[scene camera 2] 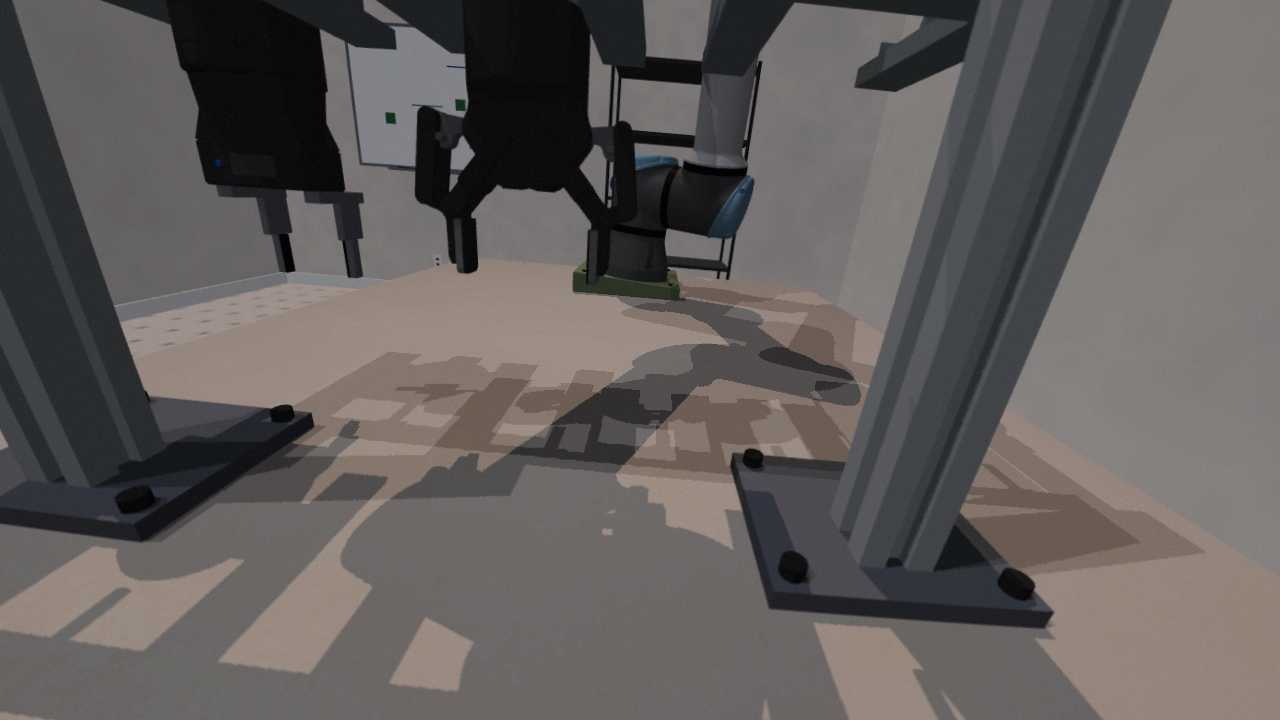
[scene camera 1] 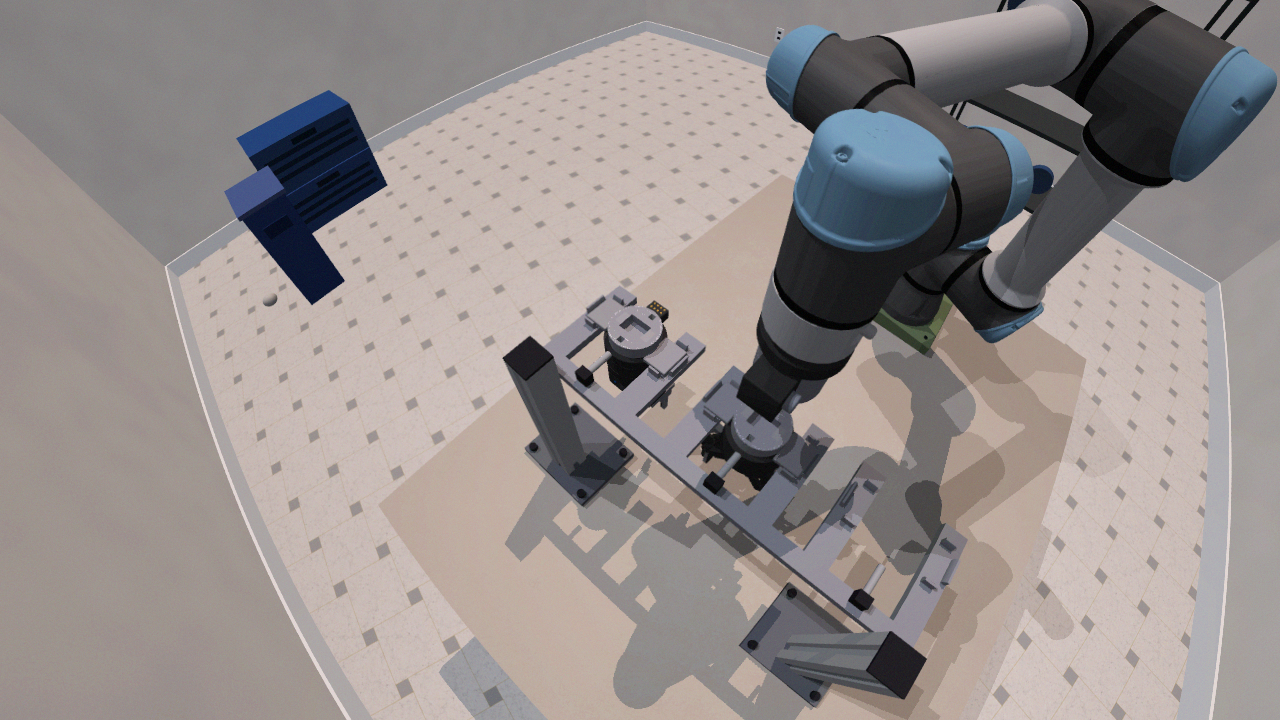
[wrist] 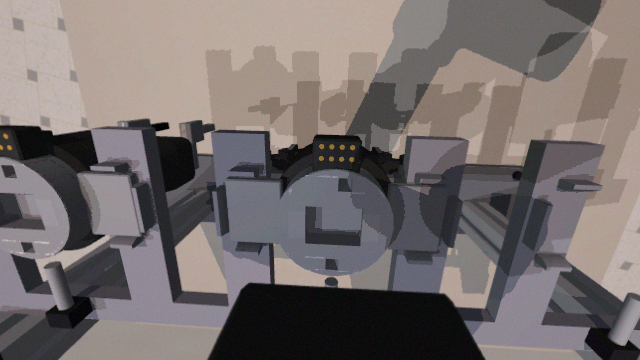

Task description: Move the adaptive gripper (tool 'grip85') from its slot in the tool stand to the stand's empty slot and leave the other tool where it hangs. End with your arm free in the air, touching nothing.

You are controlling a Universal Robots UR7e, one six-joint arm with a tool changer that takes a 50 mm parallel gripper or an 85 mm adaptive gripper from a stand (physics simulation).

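Places are measured from the arm's base along level axes (x ahead, y left, z up), in metres.
Where they show: arm's base at its link origin: (scene camera 2: 631, 273) (scene camera 1: 904, 297).
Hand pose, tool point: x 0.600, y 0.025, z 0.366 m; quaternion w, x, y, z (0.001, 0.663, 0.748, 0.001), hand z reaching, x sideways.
Each offset is from my tool point to the top centre of the thing. "spot": to the spot under its first point.
The adaptive gripper (scene camera 2: 528, 257) hangs in the stand's middle slot, fingers apart and nothing between them. Its round grey coupling disc @(spot: 0.099 m down, 0.015 m ahead, 0.009 m left) (scene camera 1: 760, 436) (wrist: 320, 192) is fully bare in the wrist view, side plates resting on the two prongs. My bare arm end (scene camera 1: 801, 353) is above it, apart from it and carrying no tool; its black block (wrist: 345, 325) shows at the bottom of the wrist view. The parallel gripper (scene camera 1: 633, 345) (scene camera 2: 264, 125) hangs in the slot to the left. The empty slot is to the right, beside its prong (scene camera 1: 935, 577) (wrist: 562, 220).
The stand's crossbar @(spot: 0.117 m down, 0.101 m ahead, 0.042 m right) (scene camera 1: 662, 461) (wrist: 165, 311) joins the slots. Grey posts (scene camera 1: 550, 411) (scene camera 2: 993, 268) carry it, with pins @(spot: 0.104 m down, 0.040 m ahead, 0.186 m left) (scene camera 1: 872, 582) (wrist: 625, 315) at the slots. Blue cabinets (scene camera 1: 313, 161) stand far left. A shelf rack (scene camera 2: 680, 138) stands behind the arm's base (scene camera 2: 626, 283).
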